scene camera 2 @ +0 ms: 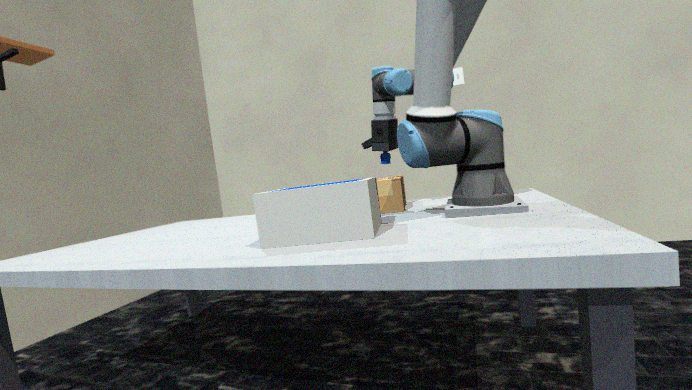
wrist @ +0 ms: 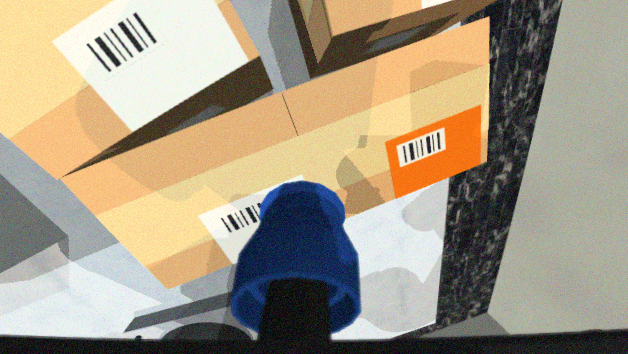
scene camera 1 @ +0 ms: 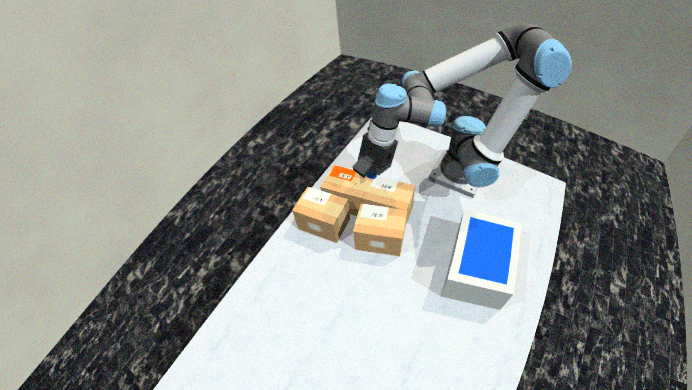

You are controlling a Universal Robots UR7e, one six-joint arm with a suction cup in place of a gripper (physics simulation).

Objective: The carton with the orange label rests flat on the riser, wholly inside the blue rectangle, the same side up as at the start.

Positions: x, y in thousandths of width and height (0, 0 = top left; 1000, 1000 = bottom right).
Labels:
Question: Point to a white riser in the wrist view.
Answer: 55, 657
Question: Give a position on my suction cup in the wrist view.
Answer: At 480, 662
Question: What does my suction cup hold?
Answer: Nothing.

